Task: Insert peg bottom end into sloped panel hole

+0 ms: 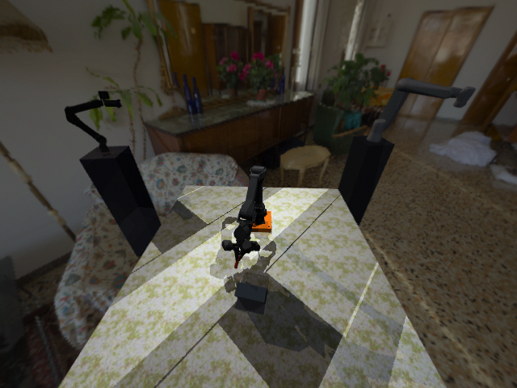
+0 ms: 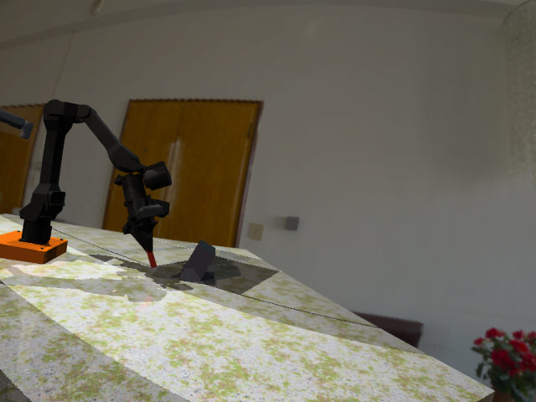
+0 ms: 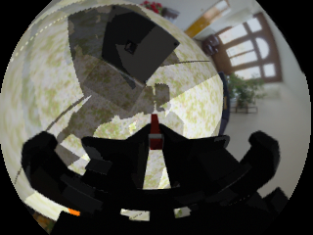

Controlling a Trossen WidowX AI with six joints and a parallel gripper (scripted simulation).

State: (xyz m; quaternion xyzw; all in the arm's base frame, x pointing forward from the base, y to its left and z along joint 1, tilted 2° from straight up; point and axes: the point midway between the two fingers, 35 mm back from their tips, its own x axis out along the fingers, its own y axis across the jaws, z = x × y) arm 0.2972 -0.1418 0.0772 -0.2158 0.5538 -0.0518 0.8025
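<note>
The dark grey sloped panel lies 150 mm ahead of my gripper tip, 60 mm to the left of it and 30 mm below it. Also, from my gripper tip: red peg 10 mm behind, 10 mm above.
</note>
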